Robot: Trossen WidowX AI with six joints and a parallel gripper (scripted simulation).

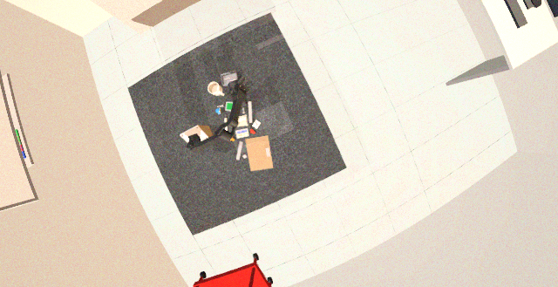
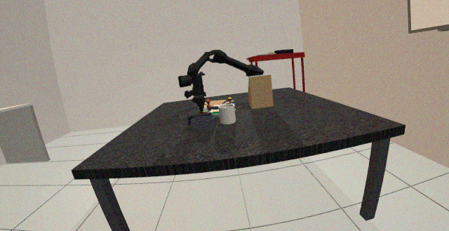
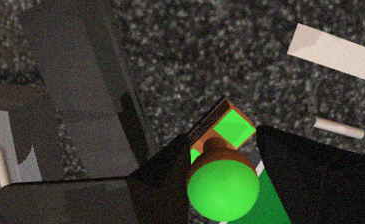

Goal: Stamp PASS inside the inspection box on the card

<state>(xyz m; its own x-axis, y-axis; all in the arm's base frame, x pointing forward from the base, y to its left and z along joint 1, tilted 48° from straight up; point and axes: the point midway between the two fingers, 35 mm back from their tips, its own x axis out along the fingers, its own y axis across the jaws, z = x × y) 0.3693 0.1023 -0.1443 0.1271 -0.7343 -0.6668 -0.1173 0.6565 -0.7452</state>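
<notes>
The green ink pad lies 80 mm behind my gripper tip, 40 mm to the right of it and 40 mm below it. From my gripper tip the other things lie so: dark slab: 60 mm to the left, 30 mm below; grey box: 40 mm behind, 150 mm to the left, 30 mm below; cream inspection card: 70 mm behind, 160 mm to the right, 50 mm below.
</notes>
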